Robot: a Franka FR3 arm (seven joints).
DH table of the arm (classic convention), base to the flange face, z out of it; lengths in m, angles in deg. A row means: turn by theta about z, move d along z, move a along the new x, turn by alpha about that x. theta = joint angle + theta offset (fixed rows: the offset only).
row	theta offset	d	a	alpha
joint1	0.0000	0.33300	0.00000	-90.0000
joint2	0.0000	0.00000	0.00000	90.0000
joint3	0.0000	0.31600	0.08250	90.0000
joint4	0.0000	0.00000	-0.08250	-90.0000
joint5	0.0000	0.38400	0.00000	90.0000
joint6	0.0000	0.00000	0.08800	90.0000
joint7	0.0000	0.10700	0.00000	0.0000
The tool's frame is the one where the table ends.
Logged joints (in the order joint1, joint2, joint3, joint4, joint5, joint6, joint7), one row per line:
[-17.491, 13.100, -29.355, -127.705, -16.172, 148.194, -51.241]
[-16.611, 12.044, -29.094, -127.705, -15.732, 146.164, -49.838]
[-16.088, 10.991, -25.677, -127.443, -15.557, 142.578, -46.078]
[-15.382, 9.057, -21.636, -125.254, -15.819, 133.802, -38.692]
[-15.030, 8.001, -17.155, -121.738, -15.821, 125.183, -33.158]
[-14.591, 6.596, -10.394, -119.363, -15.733, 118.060, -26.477]
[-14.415, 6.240, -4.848, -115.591, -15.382, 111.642, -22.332]
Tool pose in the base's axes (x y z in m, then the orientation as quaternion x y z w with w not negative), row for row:
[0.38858, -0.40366, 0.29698, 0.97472, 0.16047, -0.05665, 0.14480]
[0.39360, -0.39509, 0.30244, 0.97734, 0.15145, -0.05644, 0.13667]
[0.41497, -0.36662, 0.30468, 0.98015, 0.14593, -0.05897, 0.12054]
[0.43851, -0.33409, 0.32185, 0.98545, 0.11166, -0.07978, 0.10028]
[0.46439, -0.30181, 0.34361, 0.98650, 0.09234, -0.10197, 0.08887]
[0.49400, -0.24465, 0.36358, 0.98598, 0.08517, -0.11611, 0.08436]
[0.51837, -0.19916, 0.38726, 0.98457, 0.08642, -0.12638, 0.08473]
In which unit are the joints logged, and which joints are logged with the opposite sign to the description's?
The joints are logged in degrees. Opposite sign: none.
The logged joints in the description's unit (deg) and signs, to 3 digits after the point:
[-17.491, 13.100, -29.355, -127.705, -16.172, 148.194, -51.241]
[-16.611, 12.044, -29.094, -127.705, -15.732, 146.164, -49.838]
[-16.088, 10.991, -25.677, -127.443, -15.557, 142.578, -46.078]
[-15.382, 9.057, -21.636, -125.254, -15.819, 133.802, -38.692]
[-15.030, 8.001, -17.155, -121.738, -15.821, 125.183, -33.158]
[-14.591, 6.596, -10.394, -119.363, -15.733, 118.060, -26.477]
[-14.415, 6.240, -4.848, -115.591, -15.382, 111.642, -22.332]

